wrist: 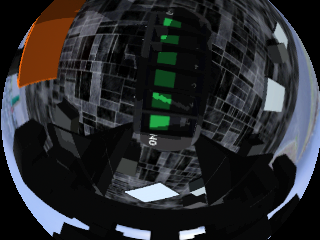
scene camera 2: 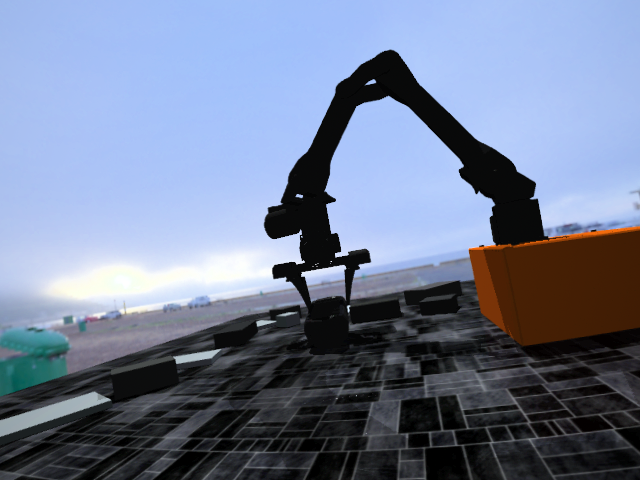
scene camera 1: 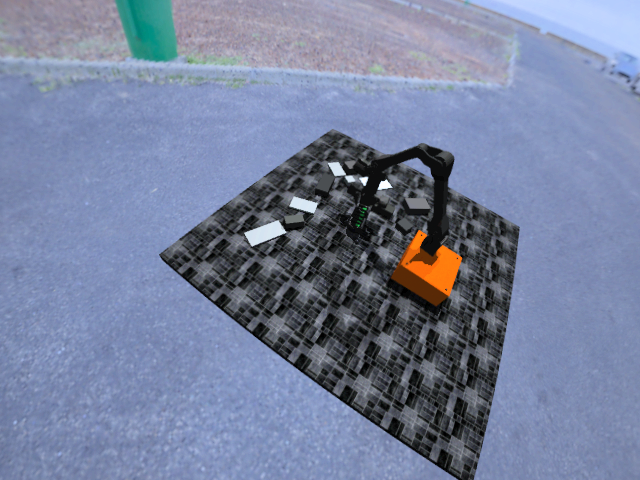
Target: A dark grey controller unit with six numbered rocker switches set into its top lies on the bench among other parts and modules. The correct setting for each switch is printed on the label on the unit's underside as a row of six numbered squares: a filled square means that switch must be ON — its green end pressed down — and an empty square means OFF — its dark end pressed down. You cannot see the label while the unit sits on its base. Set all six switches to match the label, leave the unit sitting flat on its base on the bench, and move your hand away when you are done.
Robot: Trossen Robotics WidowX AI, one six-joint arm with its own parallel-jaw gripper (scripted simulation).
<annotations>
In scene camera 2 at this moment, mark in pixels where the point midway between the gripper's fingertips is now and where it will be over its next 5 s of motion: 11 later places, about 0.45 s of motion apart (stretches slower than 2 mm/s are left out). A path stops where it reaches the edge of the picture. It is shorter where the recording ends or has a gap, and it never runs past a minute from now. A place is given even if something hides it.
My gripper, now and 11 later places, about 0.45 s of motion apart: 329,308; 330,313; 329,313; 324,301; 326,290; 320,272; 319,272; 340,292; 353,301; 352,291; 348,274; 347,273
</annotations>
